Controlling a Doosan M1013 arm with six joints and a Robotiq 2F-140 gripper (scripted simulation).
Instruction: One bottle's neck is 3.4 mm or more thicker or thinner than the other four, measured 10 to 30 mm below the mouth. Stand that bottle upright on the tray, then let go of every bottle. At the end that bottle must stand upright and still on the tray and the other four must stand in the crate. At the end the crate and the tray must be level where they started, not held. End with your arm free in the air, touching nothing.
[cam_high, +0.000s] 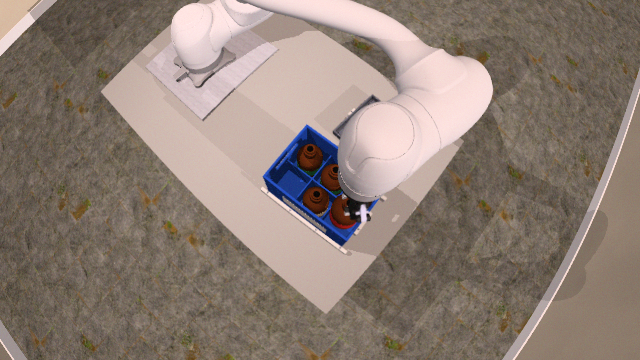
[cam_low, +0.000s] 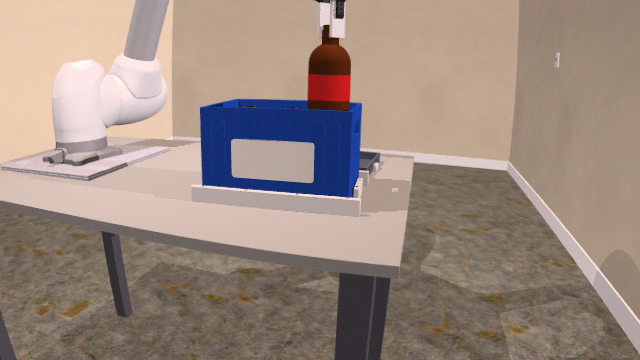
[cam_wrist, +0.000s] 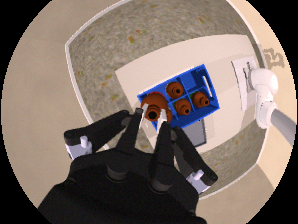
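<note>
The bottle lies 90 mm below my hand. Round my hand: crate 90 mm behind, 30 mm to the left, 250 mm below; dark grey tray 100 mm behind, 290 mm to the left, 320 mm below.
</note>
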